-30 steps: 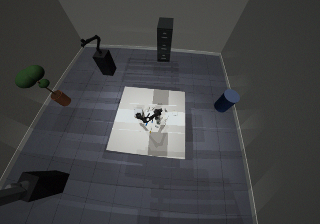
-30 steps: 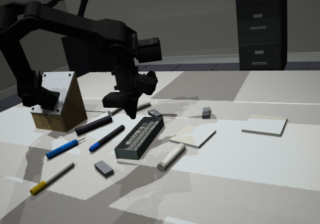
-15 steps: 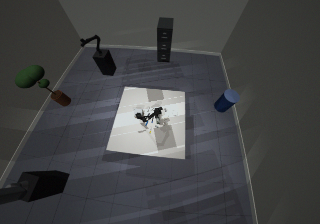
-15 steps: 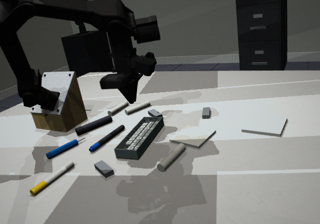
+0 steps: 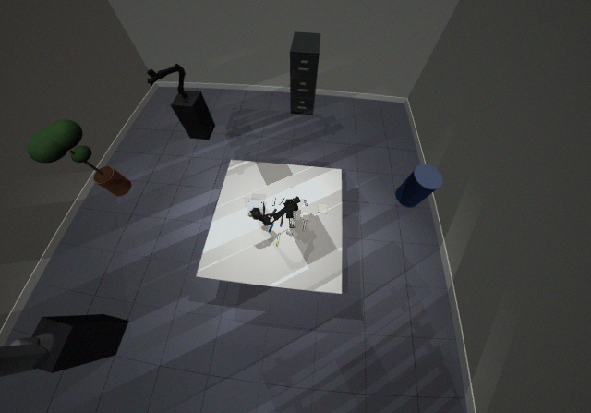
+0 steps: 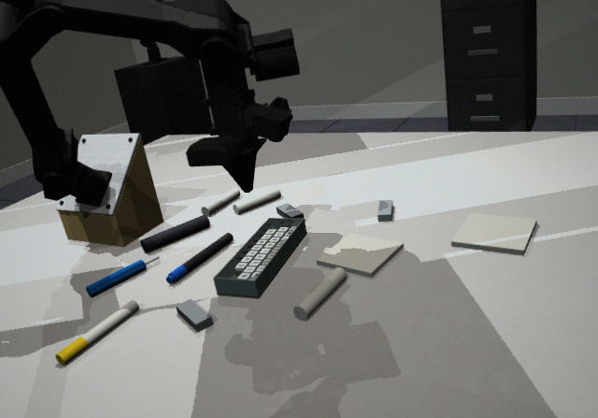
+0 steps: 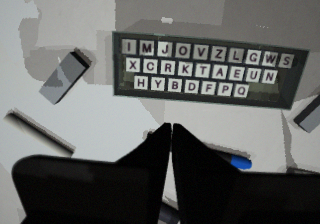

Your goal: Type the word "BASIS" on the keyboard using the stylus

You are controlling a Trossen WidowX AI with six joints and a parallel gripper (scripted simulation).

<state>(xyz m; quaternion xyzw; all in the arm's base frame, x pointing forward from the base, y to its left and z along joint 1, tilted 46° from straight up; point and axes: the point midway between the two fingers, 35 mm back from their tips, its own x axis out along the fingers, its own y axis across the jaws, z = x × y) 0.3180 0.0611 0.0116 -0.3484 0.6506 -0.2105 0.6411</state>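
My gripper tip is now 150 mm past the blue stylus, 120 mm to the left of it and 90 mm above it. The rest, counted from my gripper tip: blue-tipped pen 90 mm to the right, 90 mm below, 70 mm behind; yellow-tipped pen 270 mm to the right, 90 mm below, 70 mm behind; dark cylinder 170 mm behind, 90 mm below, 10 mm to the right.
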